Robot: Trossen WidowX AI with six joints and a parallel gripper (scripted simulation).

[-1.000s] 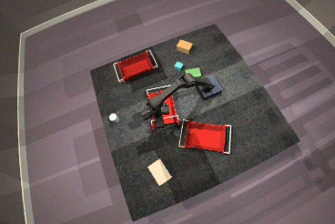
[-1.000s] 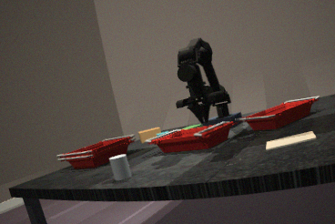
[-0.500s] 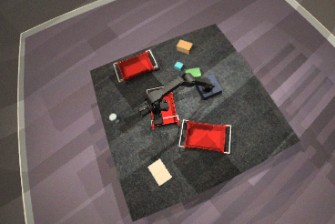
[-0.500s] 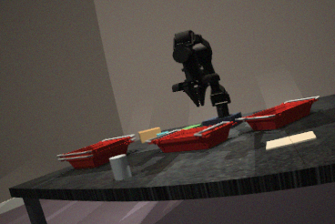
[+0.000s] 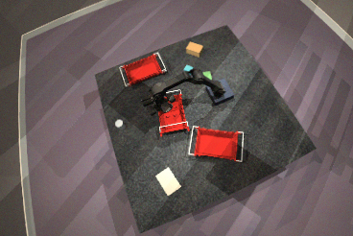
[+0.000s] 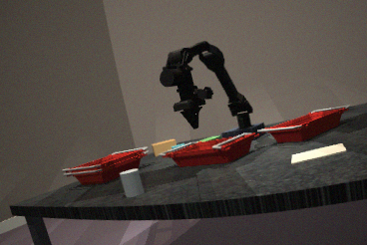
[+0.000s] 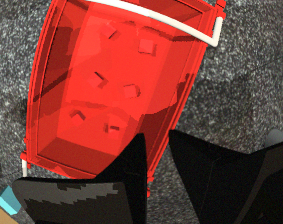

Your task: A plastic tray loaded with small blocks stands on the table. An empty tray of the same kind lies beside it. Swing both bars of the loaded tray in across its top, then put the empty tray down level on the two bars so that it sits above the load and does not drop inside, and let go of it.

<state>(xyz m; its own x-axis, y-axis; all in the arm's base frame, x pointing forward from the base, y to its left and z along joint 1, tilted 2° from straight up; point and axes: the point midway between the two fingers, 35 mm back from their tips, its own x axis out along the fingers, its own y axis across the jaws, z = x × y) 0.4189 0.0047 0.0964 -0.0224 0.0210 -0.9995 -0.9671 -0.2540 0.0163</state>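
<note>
The red tray is 33 cm to the left of my gripper tip, 25 cm behind it and 8 cm below it. Round my gripper tip: green block (38 cm behind, 19 cm to the right, 11 cm below); cyan block (31 cm to the right, 30 cm behind, 11 cm below); flat beige plate (44 cm to the left, 13 cm below, 13 cm ahead).
</note>
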